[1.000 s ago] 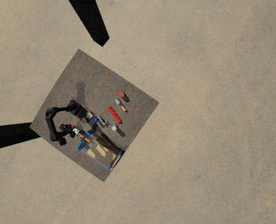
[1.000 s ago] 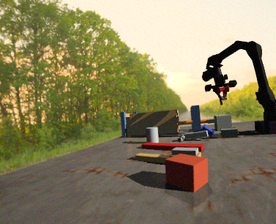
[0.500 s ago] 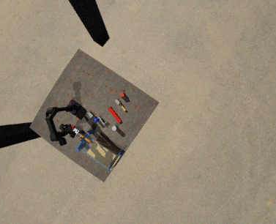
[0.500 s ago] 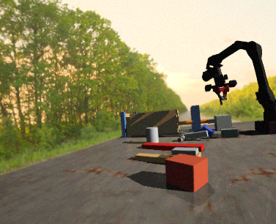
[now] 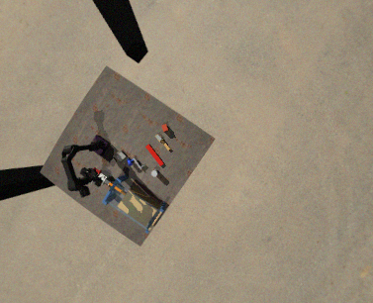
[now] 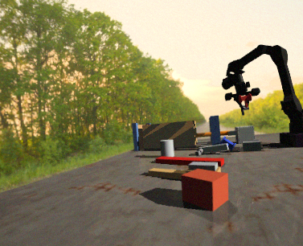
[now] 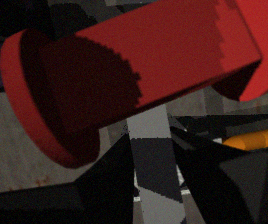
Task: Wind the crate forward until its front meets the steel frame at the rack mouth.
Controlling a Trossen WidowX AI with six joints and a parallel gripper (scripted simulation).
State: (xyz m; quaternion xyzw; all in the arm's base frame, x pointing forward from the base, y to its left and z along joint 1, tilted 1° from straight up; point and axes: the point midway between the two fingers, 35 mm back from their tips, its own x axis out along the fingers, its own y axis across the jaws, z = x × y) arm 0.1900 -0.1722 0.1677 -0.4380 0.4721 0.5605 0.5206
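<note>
Now: gripper tip 2 cm below the winch handle with red grip and 1 cm to the left of it. The rest, counted from my gripper tip: dark block: 19 cm to the left, 16 cm below, 3 cm ahead; red knob: 4 cm to the left, 4 cm above; winch: 15 cm below, 8 cm to the right, 1 cm behind.
</note>
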